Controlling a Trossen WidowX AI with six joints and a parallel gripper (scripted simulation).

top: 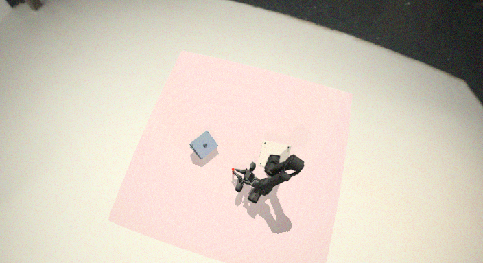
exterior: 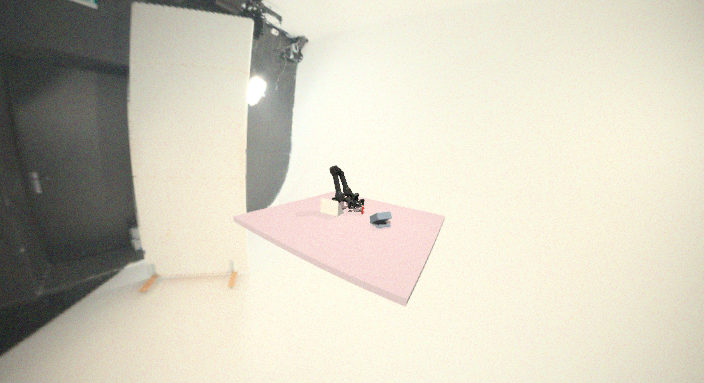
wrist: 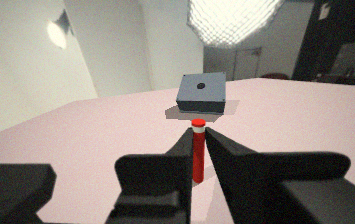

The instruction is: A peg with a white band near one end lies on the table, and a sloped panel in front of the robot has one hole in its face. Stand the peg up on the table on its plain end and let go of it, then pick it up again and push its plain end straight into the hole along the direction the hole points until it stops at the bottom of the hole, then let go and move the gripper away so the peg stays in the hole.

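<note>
The red peg is 1 cm below my gripper tip. The rest, counted from my gripper tip: panel 20 cm ahead, 13 cm to the right, 1 cm below.
</note>
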